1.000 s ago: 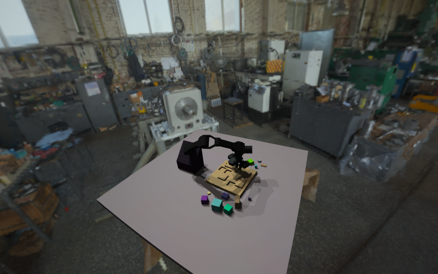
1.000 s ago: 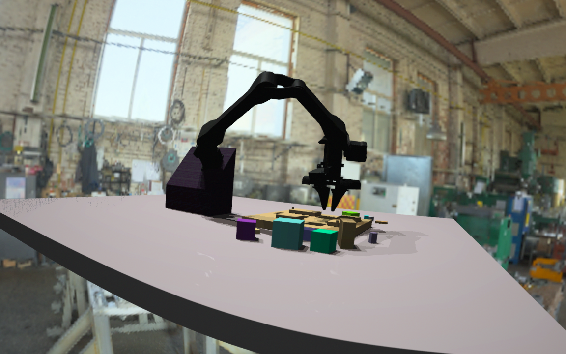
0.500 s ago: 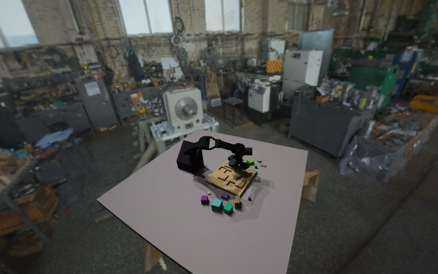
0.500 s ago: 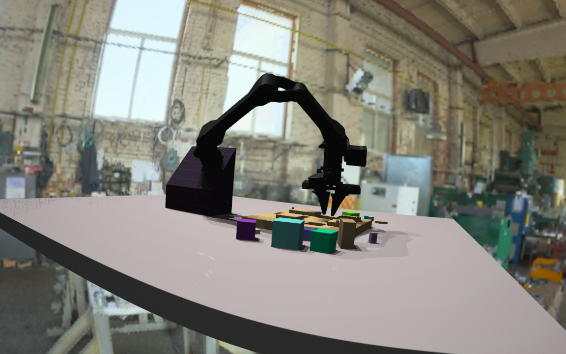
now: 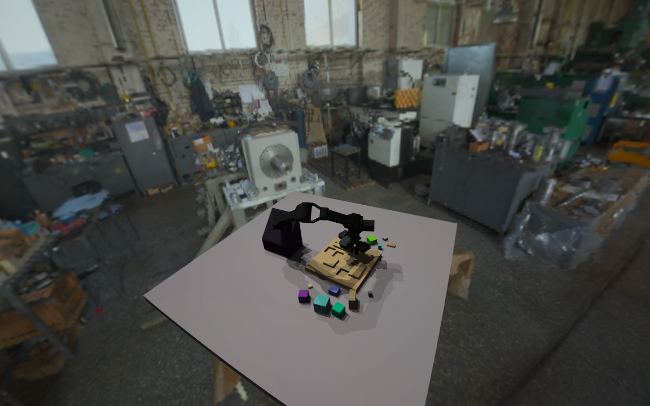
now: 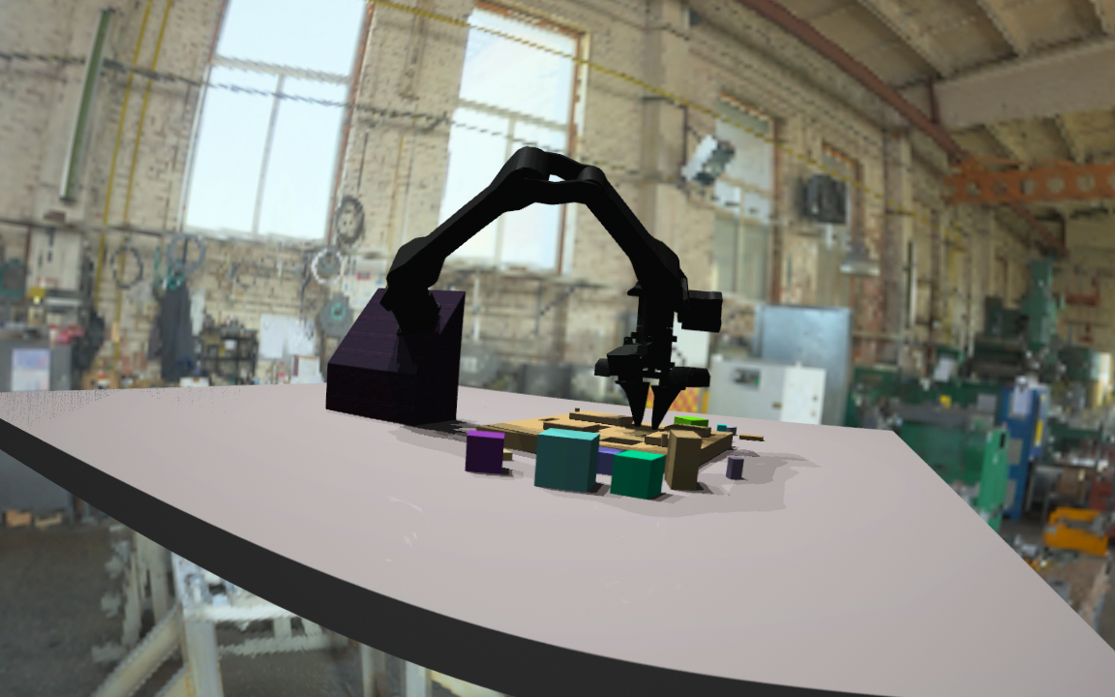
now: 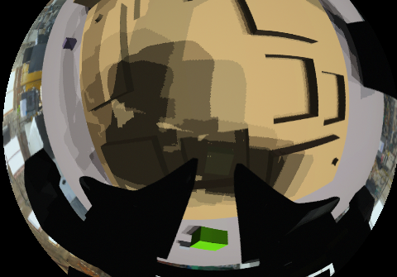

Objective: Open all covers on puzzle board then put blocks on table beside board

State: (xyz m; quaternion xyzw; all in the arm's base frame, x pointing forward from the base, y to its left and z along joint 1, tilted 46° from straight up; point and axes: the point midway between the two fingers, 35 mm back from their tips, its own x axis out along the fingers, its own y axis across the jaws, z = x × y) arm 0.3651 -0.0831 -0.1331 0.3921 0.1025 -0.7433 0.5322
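Now: the tan puzzle board 3 cm behind my gripper tip and 5 cm to the right of it. Also, from my gripper tip: lime block 6 cm ahead, 15 cm to the left, 1 cm below; then small teal block 12 cm ahead, 11 cm to the left, 1 cm below; then flat orange piece 18 cm ahead, 15 cm to the left, 2 cm below.
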